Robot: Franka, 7 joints.
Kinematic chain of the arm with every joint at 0, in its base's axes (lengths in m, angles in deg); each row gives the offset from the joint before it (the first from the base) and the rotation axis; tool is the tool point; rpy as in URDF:
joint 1: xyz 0 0 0.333 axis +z
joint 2: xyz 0 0 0 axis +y
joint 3: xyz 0 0 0.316 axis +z
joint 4: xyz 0.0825 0 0 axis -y
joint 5: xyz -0.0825 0 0.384 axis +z
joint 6: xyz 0 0 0 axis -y
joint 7: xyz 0.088 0 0 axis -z
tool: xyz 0 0 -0.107 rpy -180 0 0
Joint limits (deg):
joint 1: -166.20..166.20
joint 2: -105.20..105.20
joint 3: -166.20..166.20
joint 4: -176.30..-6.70
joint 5: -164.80..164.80
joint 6: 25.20..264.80
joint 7: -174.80..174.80
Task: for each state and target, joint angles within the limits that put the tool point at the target. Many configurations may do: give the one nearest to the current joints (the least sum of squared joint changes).
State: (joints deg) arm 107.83 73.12 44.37 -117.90 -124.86 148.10 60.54
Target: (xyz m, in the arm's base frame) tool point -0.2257 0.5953 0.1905
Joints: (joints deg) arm 80.31 40.06 31.22 -106.01 -124.93 145.94 60.54
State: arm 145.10 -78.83 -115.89 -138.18 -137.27 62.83 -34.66
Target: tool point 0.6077 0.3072 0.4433
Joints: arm 154.07 -61.37 -93.55 -101.98 -148.78 71.76 -34.66
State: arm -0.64 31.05 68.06 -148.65 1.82 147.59 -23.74
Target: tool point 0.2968 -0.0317 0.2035
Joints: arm -35.67 -10.64 32.49 -166.63 0.57 136.59 -23.74
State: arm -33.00 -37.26 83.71 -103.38 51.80 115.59 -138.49
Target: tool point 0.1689 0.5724 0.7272
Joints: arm -29.31 -35.04 74.86 -86.64 52.66 120.08 -138.49
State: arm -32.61 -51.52 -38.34 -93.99 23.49 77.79 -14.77
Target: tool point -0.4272 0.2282 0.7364
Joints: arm -59.56 -95.28 -36.31 -77.08 25.33 67.28 -14.77
